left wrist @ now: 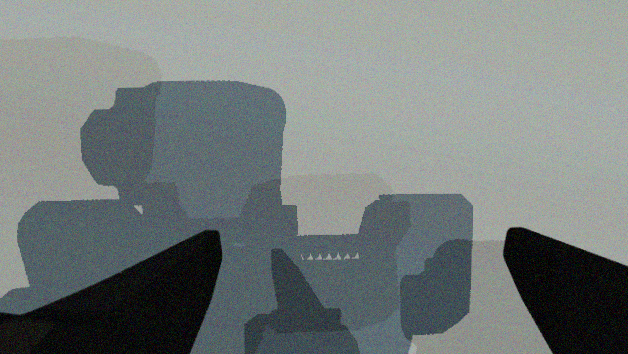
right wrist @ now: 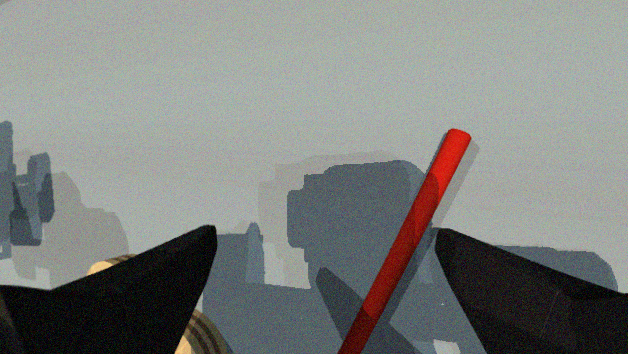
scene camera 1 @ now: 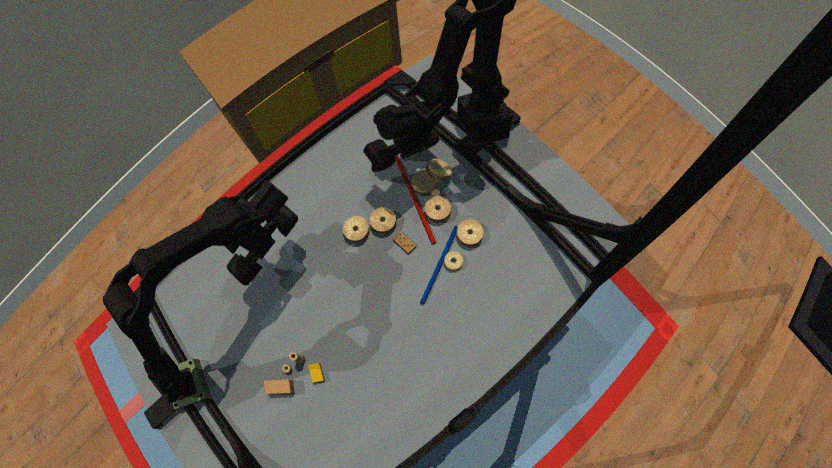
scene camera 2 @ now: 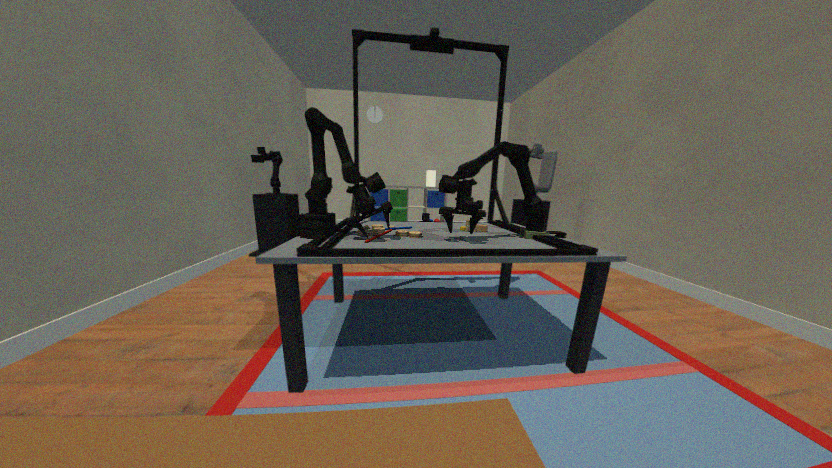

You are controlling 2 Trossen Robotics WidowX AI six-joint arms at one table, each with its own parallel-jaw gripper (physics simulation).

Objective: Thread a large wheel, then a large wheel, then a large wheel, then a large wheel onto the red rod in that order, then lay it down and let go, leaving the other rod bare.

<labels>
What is the left gripper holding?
Nothing.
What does the red rod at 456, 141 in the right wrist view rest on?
The table.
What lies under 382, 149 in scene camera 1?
The right gripper.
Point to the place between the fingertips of the left gripper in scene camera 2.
461, 233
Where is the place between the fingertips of the left gripper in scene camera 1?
272, 251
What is the right gripper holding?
Nothing.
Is the left gripper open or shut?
Open.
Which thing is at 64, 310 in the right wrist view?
The right gripper.
</labels>
